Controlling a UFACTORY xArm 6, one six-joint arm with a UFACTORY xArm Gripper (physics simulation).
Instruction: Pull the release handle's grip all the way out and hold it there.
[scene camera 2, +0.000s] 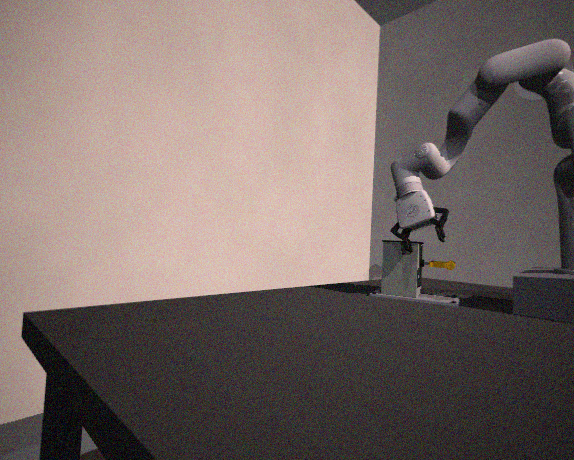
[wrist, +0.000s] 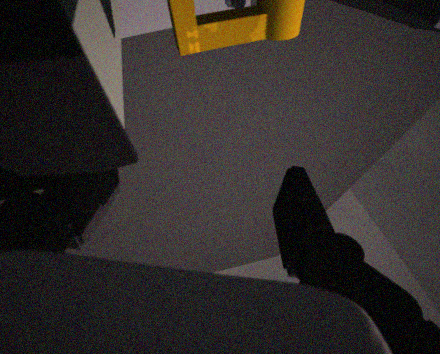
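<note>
Scene camera 2 shows the gripper (scene camera 2: 425, 246); the wrist view shows it as well (wrist: 199, 177).
</note>
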